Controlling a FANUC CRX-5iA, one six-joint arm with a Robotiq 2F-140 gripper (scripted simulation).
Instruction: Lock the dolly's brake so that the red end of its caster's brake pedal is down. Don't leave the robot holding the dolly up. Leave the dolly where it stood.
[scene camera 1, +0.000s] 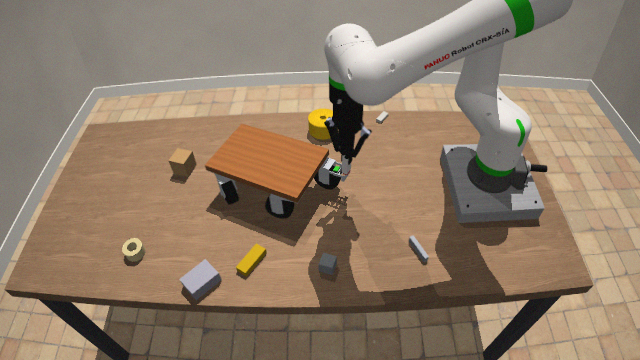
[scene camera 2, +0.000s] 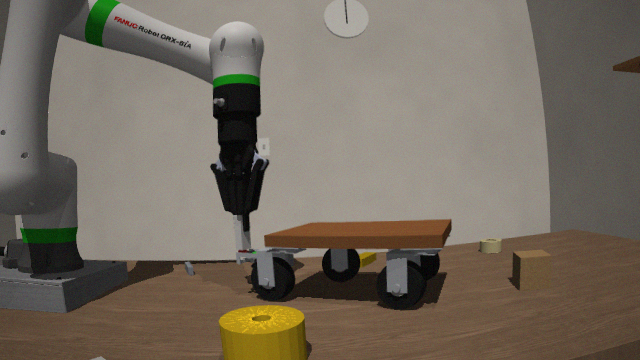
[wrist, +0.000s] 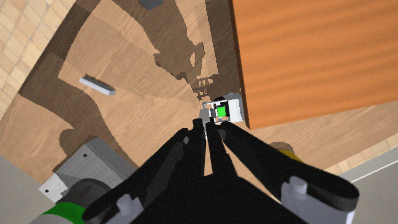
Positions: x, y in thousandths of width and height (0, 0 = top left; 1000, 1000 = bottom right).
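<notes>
You'd find the gripper (scene camera 2: 380, 690) in view here. Scene camera 1 has the gripper (scene camera 1: 541, 474) as well, and the wrist view shows the gripper (wrist: 516, 516) too.
</notes>
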